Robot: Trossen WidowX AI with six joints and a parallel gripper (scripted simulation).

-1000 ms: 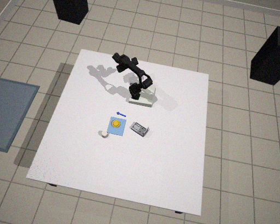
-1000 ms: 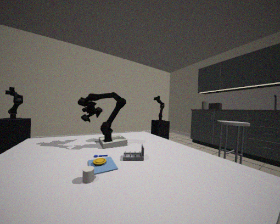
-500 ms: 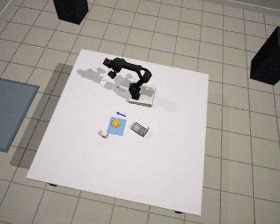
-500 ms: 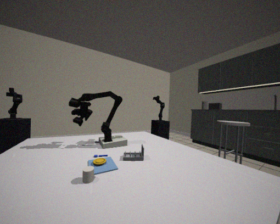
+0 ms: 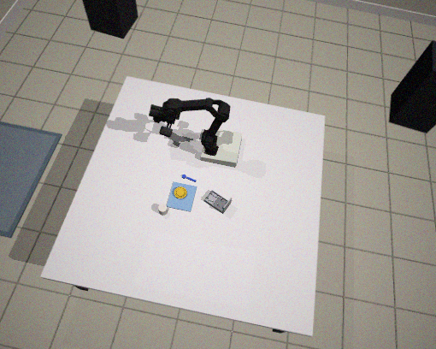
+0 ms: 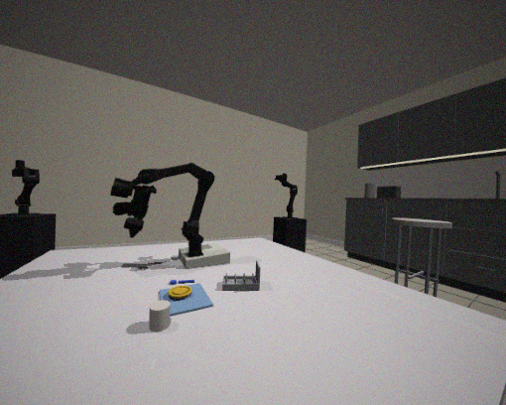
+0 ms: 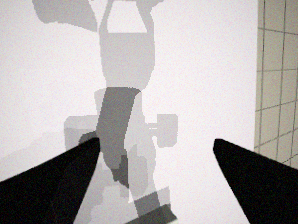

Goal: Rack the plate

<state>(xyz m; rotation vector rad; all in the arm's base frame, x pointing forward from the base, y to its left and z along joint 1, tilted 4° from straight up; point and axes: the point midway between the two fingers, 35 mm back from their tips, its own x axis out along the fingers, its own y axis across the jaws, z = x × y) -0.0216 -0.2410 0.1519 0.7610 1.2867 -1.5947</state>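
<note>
Right now the yellow plate is 33 cm ahead of my gripper tip, 18 cm to the left of it and 13 cm below it. The rest, counted from my gripper tip: small blue pen-like object: 23 cm ahead, 18 cm to the left, 14 cm below; white cylinder: 45 cm ahead, 13 cm to the left, 12 cm below; blue mat: 34 cm ahead, 19 cm to the left, 15 cm below.
</note>
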